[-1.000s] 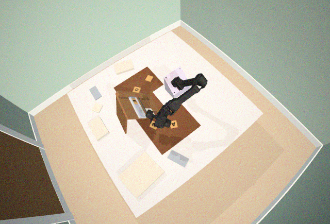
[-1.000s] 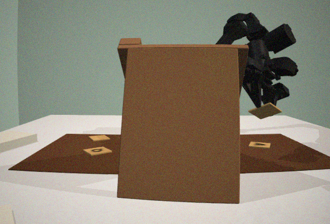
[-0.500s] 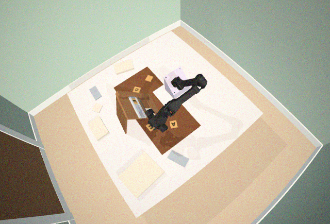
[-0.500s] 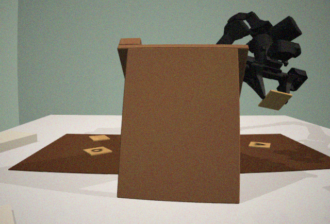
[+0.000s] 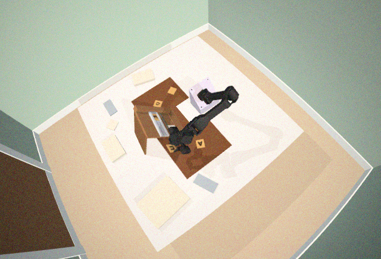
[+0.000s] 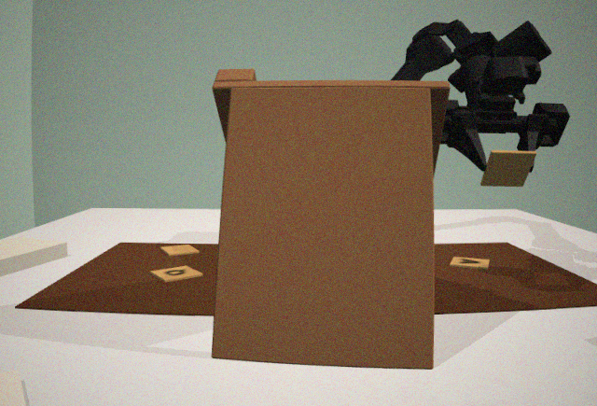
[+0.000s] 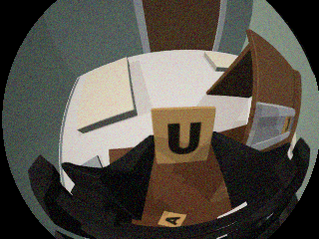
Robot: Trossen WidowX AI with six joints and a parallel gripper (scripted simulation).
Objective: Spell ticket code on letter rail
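The white ticket lies 10 cm behind my gripper tip, 12 cm to the right of it and 8 cm below it. From my gripper tip the other things lie so: brown mat: 22 cm behind, 18 cm to the right, 17 cm below.
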